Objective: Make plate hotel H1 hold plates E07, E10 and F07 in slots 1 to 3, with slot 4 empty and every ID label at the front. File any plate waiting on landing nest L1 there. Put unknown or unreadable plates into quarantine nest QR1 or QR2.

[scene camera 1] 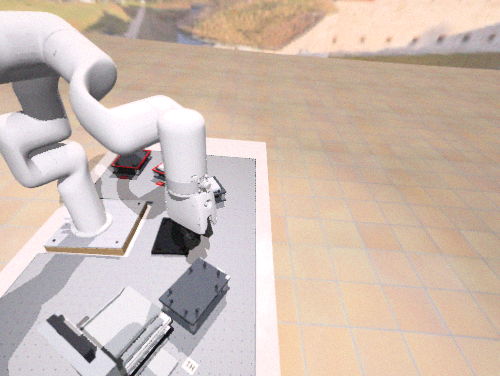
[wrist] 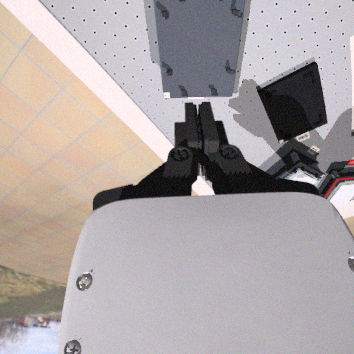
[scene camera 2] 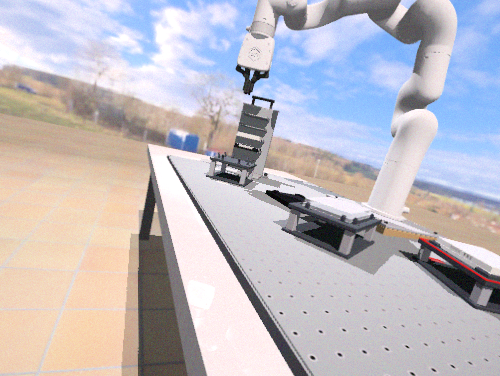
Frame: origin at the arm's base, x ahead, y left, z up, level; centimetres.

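Seen in the pictures: gripper, between the fingertips: (scene camera 1: 193,244) (wrist: 196,120) (scene camera 2: 246,94); arm's base, origin of its link: (scene camera 1: 92,224) (scene camera 2: 381,212).
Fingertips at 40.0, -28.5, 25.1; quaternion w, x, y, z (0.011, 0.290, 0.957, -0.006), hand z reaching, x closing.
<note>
Offsets run from my fingertips to a thing's top centre, as dx, dy, dz. "spot": to the spot under its first point.
My gripper (scene camera 1: 196,241) (scene camera 2: 247,92) (wrist: 196,120) is shut and empty, pointing down high above the table. Plate hotel H1 (scene camera 1: 125,310) (scene camera 2: 270,142) stands upright behind it in scene camera 2, with a black top handle. Light plate-like edges show on its lower shelves; IDs and exact slots are unreadable. A dark grey stand (scene camera 1: 197,292) (scene camera 2: 232,162) (wrist: 200,50) beside the hotel has a bare top with pegs. A white plate @(-3.7, +48.0, -20.6) (scene camera 1: 217,186) (scene camera 2: 340,207) rests on another dark nest @(-3.7, +48.1, -21.0) (scene camera 2: 346,242). Another white plate @(-18.6, +65.5, -21.6) (scene camera 2: 472,255) sits on a red-edged nest @(-18.6, +65.5, -22.4) (scene camera 2: 481,295); its label is unreadable.
A second red-edged nest @(-39.2, +70.1, -22.4) (scene camera 1: 131,160) at the far end shows no plate. A flat black pad @(spot: -13.2, +22.8, -25.8) (scene camera 1: 167,240) (scene camera 2: 285,196) (wrist: 295,100) lies between the arm's base board (scene camera 1: 85,245) and the dark nests. The H1 tag @(+0.1, -14.6, -27.0) (scene camera 1: 190,365) lies beside the hotel.
</note>
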